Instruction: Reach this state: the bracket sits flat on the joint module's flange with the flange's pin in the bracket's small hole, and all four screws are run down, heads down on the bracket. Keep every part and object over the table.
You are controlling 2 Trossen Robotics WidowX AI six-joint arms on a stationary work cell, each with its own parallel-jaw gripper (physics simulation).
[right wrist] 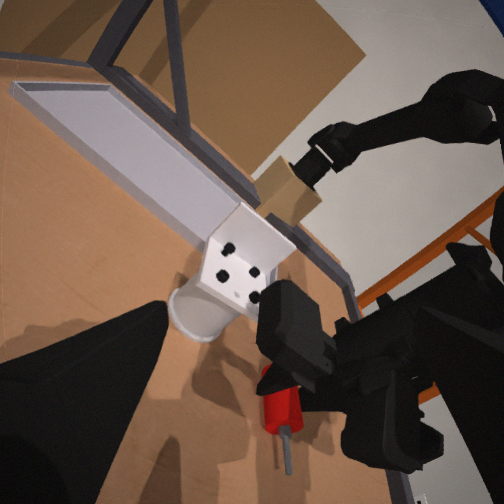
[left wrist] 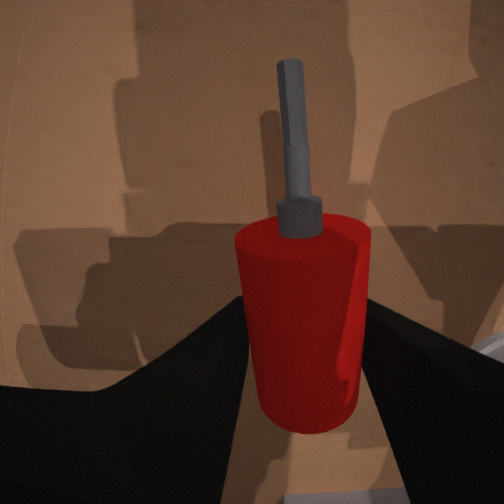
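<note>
My left gripper (left wrist: 305, 320) is shut on a red-handled screwdriver (left wrist: 305, 320) with a grey shaft (left wrist: 295, 135) pointing away from the wrist over the brown table. In the right wrist view the same screwdriver (right wrist: 282, 407) hangs tip down in the left gripper (right wrist: 295, 345), just beside the white bracket (right wrist: 240, 270). The bracket sits on the pale cylindrical joint module (right wrist: 200, 312) and shows four black screw heads (right wrist: 239, 275). My right gripper is open and empty; only one black finger (right wrist: 75, 380) shows, at the lower left, apart from the module.
A long white tray (right wrist: 125, 150) lies behind the bracket. A dark metal frame (right wrist: 170, 65) runs along the table's edge. A tan block (right wrist: 287, 192) on a black arm stands past the bracket. An orange rail (right wrist: 430, 250) is at the right.
</note>
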